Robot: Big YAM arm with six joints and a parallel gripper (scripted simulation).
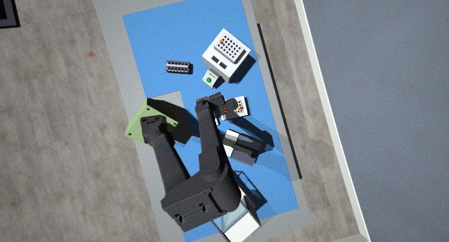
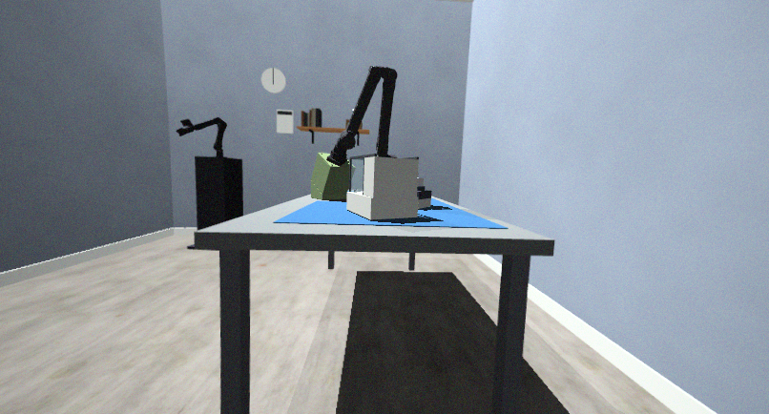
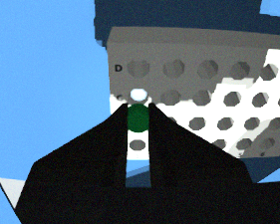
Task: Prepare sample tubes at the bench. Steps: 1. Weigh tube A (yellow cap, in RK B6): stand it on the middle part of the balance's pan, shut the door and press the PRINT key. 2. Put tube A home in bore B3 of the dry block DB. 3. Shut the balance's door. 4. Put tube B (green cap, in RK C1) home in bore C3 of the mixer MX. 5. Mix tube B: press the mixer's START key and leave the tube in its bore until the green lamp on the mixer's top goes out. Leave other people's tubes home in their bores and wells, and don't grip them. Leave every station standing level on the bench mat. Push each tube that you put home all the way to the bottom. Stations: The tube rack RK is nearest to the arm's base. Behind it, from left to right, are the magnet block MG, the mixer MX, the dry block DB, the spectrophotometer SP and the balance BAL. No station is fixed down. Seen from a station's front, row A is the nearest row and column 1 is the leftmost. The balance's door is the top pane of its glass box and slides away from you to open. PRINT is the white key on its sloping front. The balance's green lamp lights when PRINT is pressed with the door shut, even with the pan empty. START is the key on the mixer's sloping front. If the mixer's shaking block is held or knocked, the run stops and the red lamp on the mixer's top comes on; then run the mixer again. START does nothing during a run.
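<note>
The white rack RK is 5 cm to the right of my hand and 3 cm below it. From my hand the other things lie so: magnet block MG (12 cm behind, 26 cm to the left, 3 cm below); then dry block DB (15 cm ahead, 2 cm to the right, 2 cm below); then mixer's green start key (4 cm ahead, 15 cm to the left, 2 cm above).
</note>
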